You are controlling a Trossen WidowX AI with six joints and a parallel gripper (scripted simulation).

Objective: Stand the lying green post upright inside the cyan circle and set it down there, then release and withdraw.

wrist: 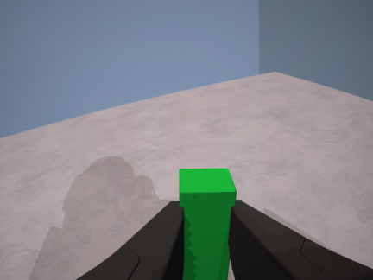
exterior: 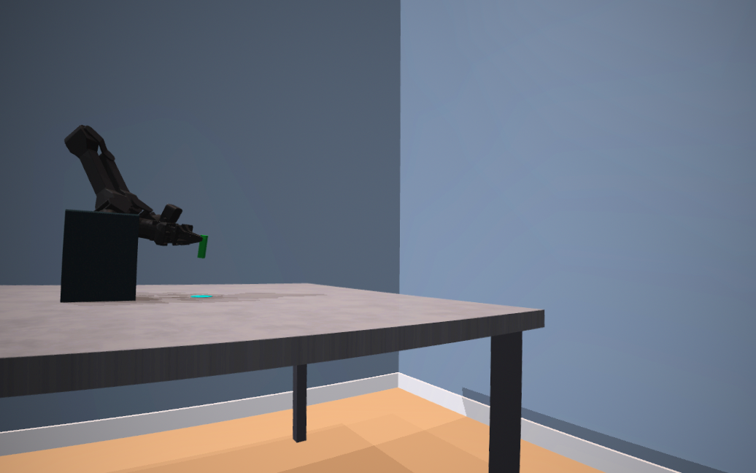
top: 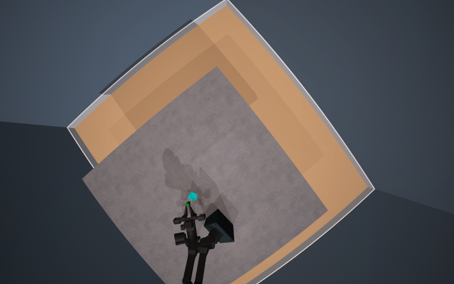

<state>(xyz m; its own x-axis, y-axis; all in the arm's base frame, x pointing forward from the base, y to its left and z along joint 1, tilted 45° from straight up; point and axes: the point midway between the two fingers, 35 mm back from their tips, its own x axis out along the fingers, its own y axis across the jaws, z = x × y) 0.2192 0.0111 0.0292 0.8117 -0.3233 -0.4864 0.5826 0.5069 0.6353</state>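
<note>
The cyan circle is 16 cm below my gripper tip. Also, from my gripper tip: green post: 2 cm below.
</note>
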